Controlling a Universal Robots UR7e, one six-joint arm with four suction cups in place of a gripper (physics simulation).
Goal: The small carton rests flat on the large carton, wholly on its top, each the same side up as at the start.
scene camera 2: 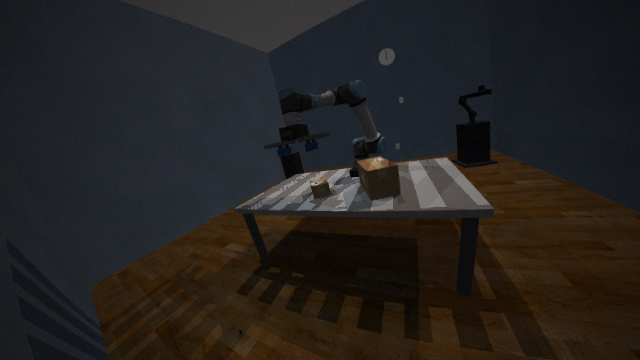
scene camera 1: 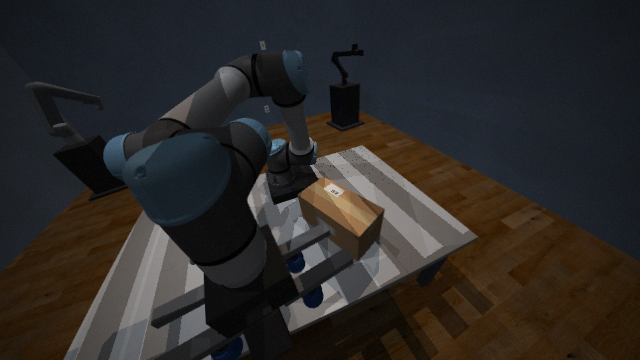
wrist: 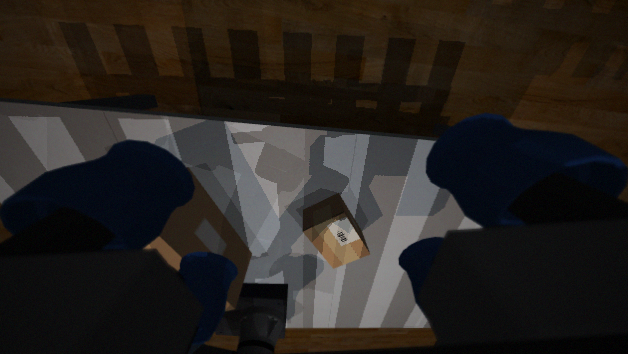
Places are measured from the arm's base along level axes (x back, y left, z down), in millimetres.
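Pixels of known places: hand, its tool point: [scene camera 2: 298, 152] [wrist: 313, 224]; arm's base, origin of its link: [scene camera 1: 282, 179] [wrist: 262, 317].
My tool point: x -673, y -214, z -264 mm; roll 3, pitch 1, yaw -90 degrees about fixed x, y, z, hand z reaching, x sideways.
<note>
Ahead of a thing's pixels: the offset from my tool point to its top centre. Level surfaces: height alone.
The small carton {dx +289, dy -51, dz +236 mm} [scene camera 2: 320, 188] [wrist: 334, 246] stands on the striped table, apart from the large carton, with a barcode label on its upper face. In scene camera 1 it does not show. The large carton {dx +265, dy +319, dz +160 mm} [scene camera 1: 338, 220] [scene camera 2: 381, 180] [wrist: 225, 260] stands on the table near the arm's base; a white label shows on its top in scene camera 1. In the wrist view it is partly hidden by the left cups. My gripper [scene camera 1: 270, 295] [scene camera 2: 298, 147] is open, its blue suction cups [wrist: 145, 187] bare. It hangs well above the table and the small carton, touching neither carton.
The striped table {dz +317 mm} [scene camera 1: 425, 220] [scene camera 2: 440, 192] [wrist: 45, 150] has its edge near the cartons. The arm's dark base [wrist: 265, 300] stands beside the large carton. Beyond the table stand a dark pedestal [scene camera 1: 345, 105] [scene camera 2: 473, 143] with a small arm and another pedestal [scene camera 1: 90, 165].
</note>
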